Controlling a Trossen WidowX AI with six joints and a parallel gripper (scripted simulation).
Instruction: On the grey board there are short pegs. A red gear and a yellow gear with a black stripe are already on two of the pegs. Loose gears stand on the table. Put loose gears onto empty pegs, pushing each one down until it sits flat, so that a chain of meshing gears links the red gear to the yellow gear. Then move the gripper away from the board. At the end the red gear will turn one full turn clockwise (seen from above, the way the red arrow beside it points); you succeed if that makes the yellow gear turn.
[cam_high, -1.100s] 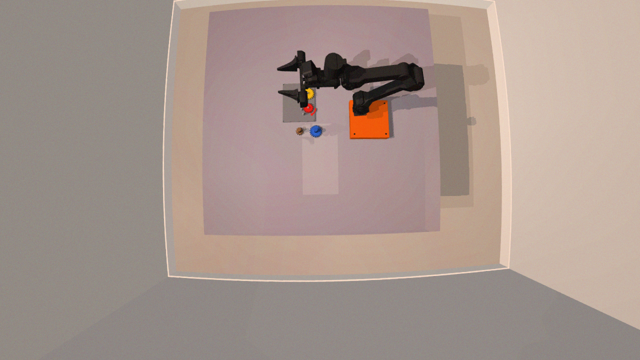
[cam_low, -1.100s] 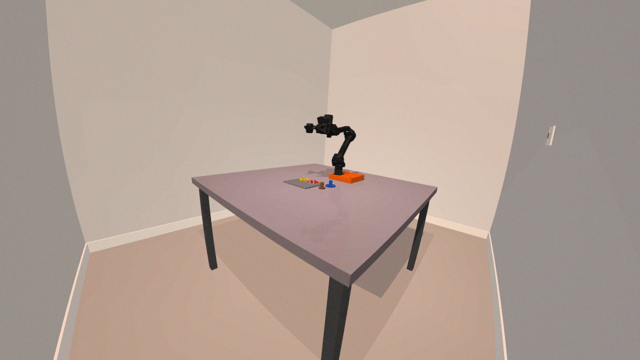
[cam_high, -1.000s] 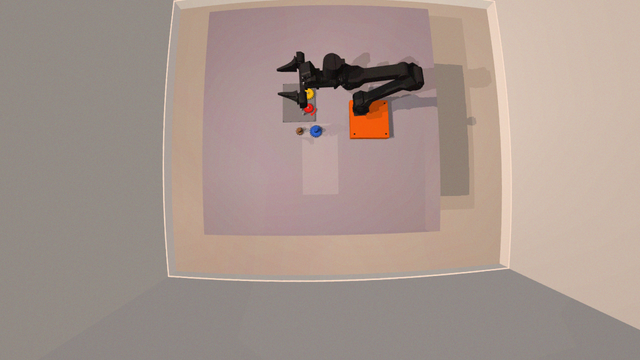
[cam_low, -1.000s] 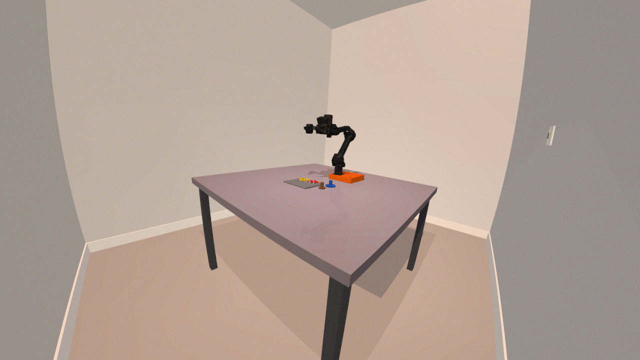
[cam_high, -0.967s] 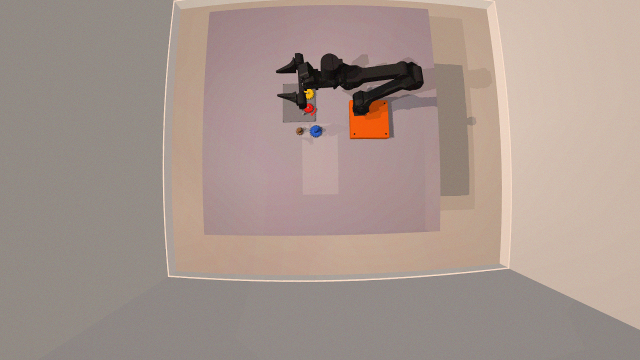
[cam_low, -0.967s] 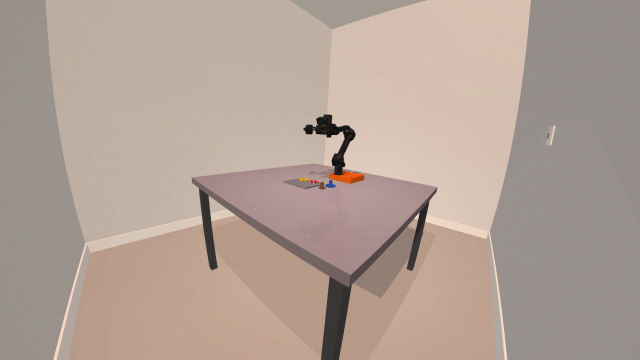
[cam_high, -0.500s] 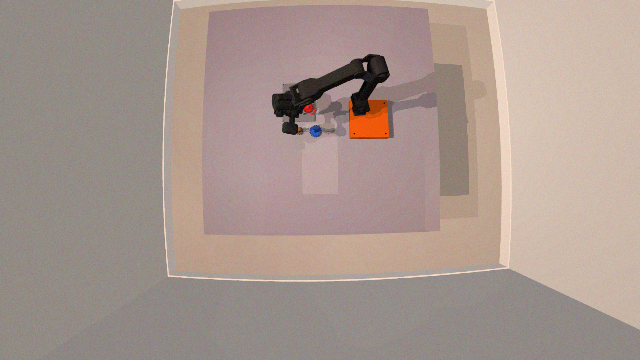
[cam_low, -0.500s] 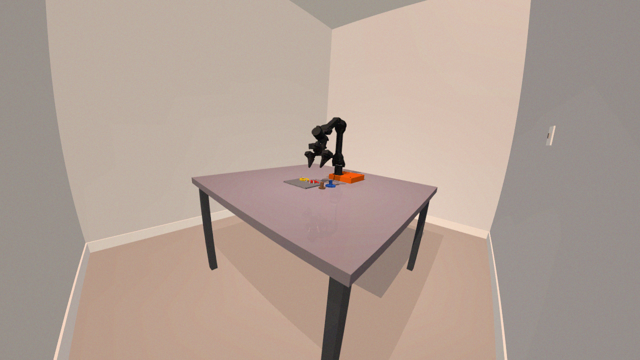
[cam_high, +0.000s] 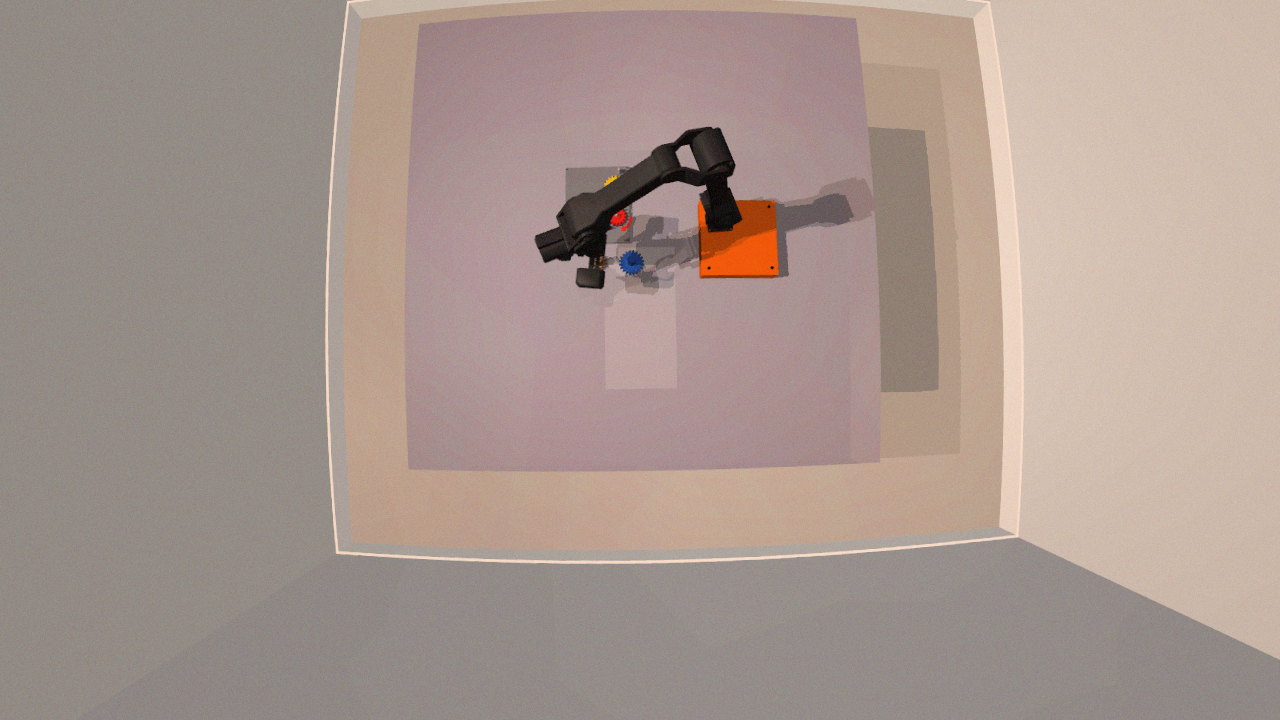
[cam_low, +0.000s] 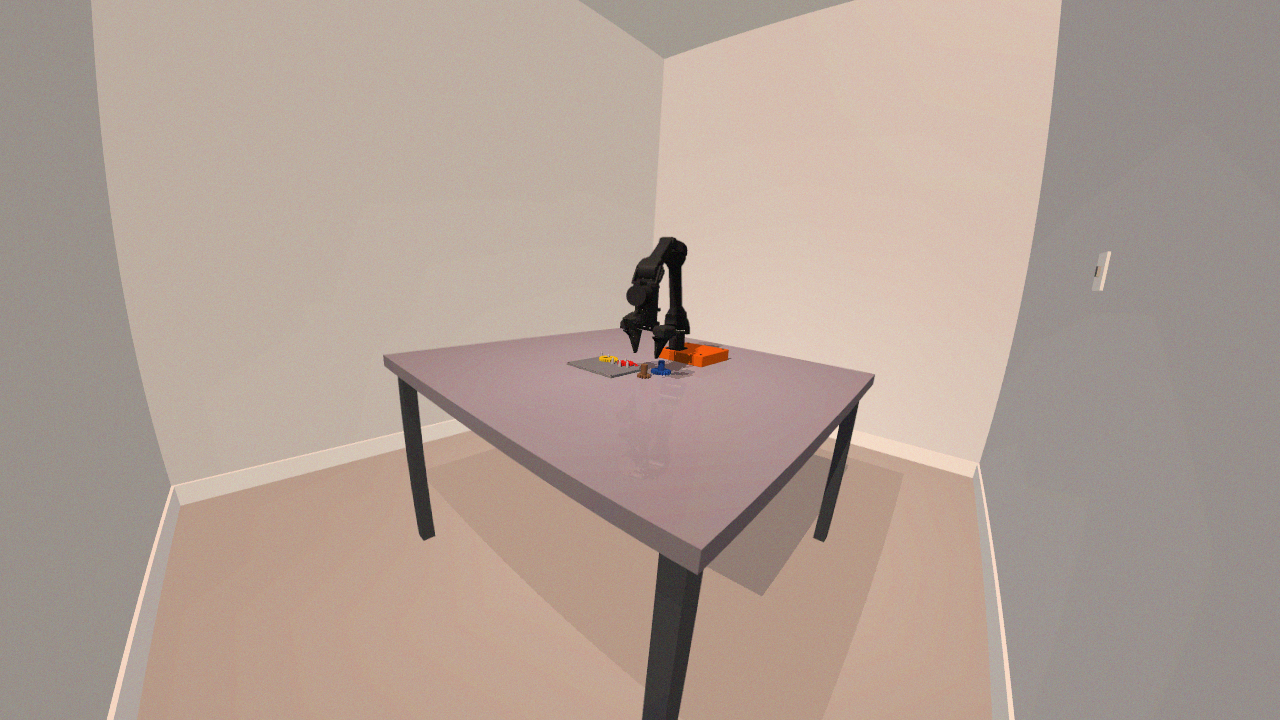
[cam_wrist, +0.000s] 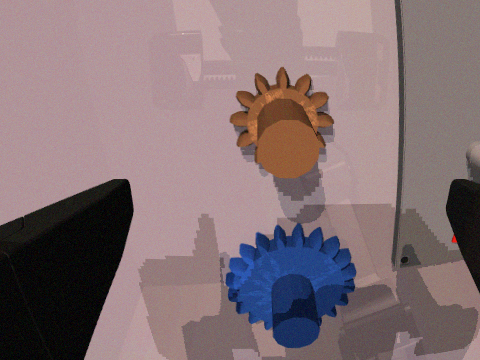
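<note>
Now: gripper tip 50 mm above the brown gear. The rest, counted from my gripper tip: red gear: 50 mm behind, 120 mm to the right, 50 mm below; then blue gear: 80 mm behind, 10 mm to the left, 50 mm below; then red arrow: 80 mm behind, 90 mm to the right, 60 mm below.
</note>
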